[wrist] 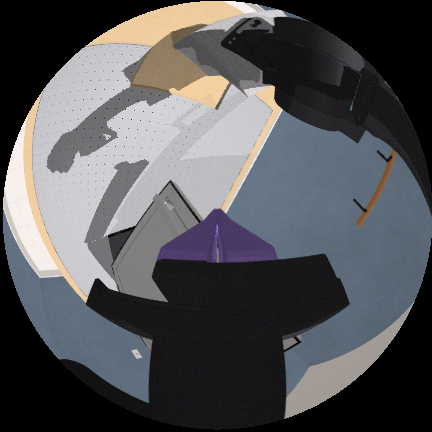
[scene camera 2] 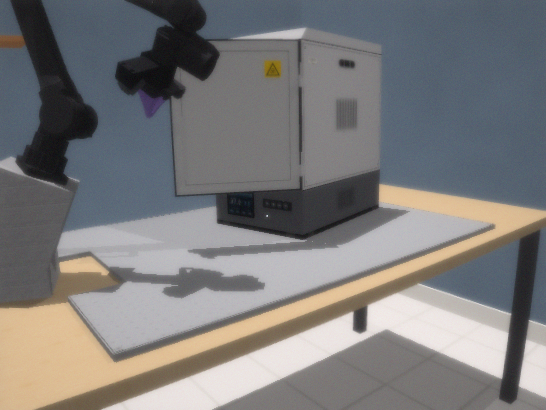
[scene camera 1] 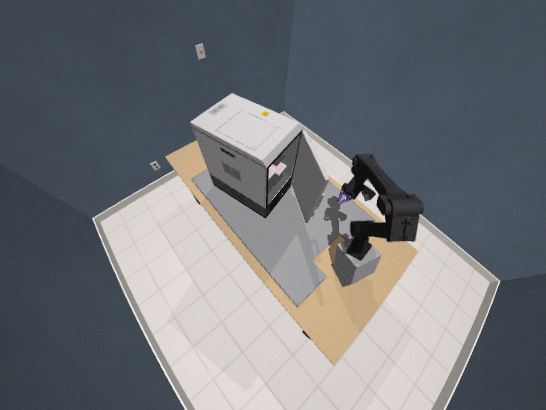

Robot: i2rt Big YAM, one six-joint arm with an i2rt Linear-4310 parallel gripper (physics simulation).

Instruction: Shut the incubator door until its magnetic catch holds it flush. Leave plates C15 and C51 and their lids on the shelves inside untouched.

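Where they show: gripper, fingertip midpoint: [wrist: 217, 214] [scene camera 2: 149, 117] [scene camera 1: 338, 203]; arm's base, link origin: [wrist: 265, 47] [scene camera 2: 40, 173] [scene camera 1: 358, 249].
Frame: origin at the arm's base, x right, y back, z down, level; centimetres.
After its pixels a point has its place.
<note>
The incubator [scene camera 1: 227, 162] {x -17.5, y -79.3, z -15.7 cm} [scene camera 2: 340, 150] {x 15.0, y -79.1, z 1.0 cm} stands on the grey perforated mat. Its light grey door [scene camera 1: 311, 185] {x 4.8, y -39.0, z -12.8 cm} [scene camera 2: 235, 125] {x 10.5, y -44.2, z -7.6 cm} [wrist: 137, 267] {x 12.1, y -46.8, z 0.1 cm} stands wide open, and its yellow warning label shows in scene camera 2. A handle [wrist: 165, 201] {x 5.2, y -31.9, z 3.2 cm} shows near the door's free edge in the wrist view. Pinkish plates [scene camera 1: 276, 168] {x 5.9, y -64.4, z -3.7 cm} show through the front opening; I cannot read C15 or C51 or tell the lids apart. My gripper [scene camera 1: 341, 201] {x 7.3, y -22.6, z -10.5 cm} [scene camera 2: 150, 109] {x 7.3, y -22.6, z -10.5 cm} [wrist: 217, 214] {x 7.3, y -22.6, z -10.5 cm} is shut and empty, its purple fingertips pointing down near the door's free edge. Contact with the door cannot be told.
The perforated mat [scene camera 1: 260, 255] {x -33.5, y -39.0, z 23.2 cm} [scene camera 2: 150, 320] {x 33.3, y -6.3, z 23.2 cm} [wrist: 65, 110] {x 29.9, y -16.1, z 23.2 cm} lies on the wooden table [scene camera 1: 335, 330] {x -34.5, y 19.8, z 24.5 cm} [scene camera 2: 30, 370] {x 33.8, y 14.3, z 24.5 cm}. The arm's grey base block [scene camera 1: 355, 267] {x -10.0, y 3.3, z -1.7 cm} [scene camera 2: 30, 235] {x 6.5, y 5.0, z 11.1 cm} stands on the table. An orange rail [scene camera 2: 10, 41] [wrist: 382, 190] is on the wall. The incubator's control panel [scene camera 2: 241, 204] {x -3.1, y -56.0, z 16.0 cm} shows below the door.
</note>
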